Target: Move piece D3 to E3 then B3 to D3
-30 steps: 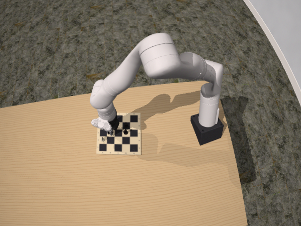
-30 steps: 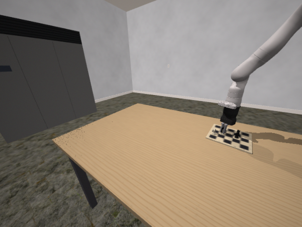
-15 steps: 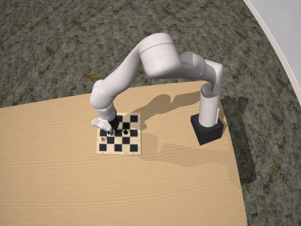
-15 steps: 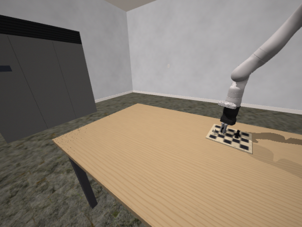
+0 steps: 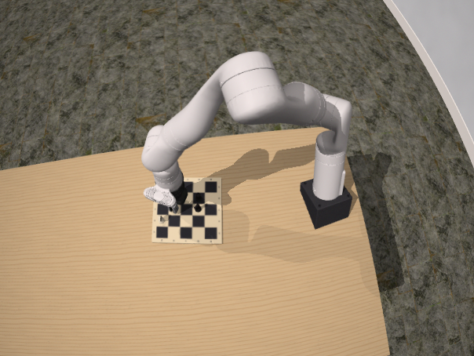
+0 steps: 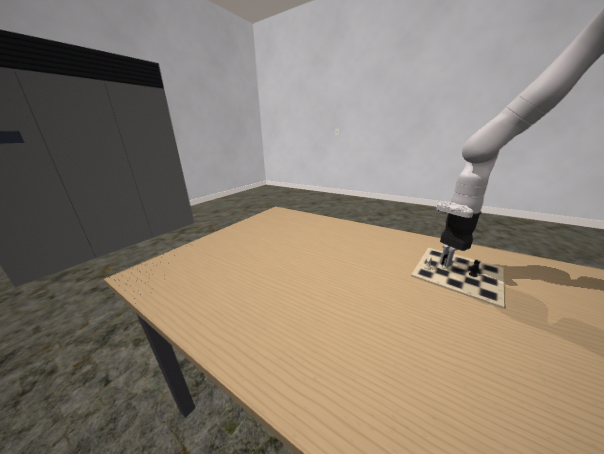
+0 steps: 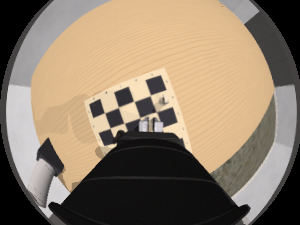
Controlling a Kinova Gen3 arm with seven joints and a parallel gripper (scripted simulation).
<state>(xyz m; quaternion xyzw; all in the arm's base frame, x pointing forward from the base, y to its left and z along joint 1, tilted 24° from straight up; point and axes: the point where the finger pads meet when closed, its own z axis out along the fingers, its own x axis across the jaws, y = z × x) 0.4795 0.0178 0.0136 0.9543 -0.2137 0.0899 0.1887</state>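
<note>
My hand is 40 mm short of the light piece, 30 mm to the right of it and 10 mm above it. The rest, counted from my hand: chessboard: 40 mm behind, 30 mm below.
</note>
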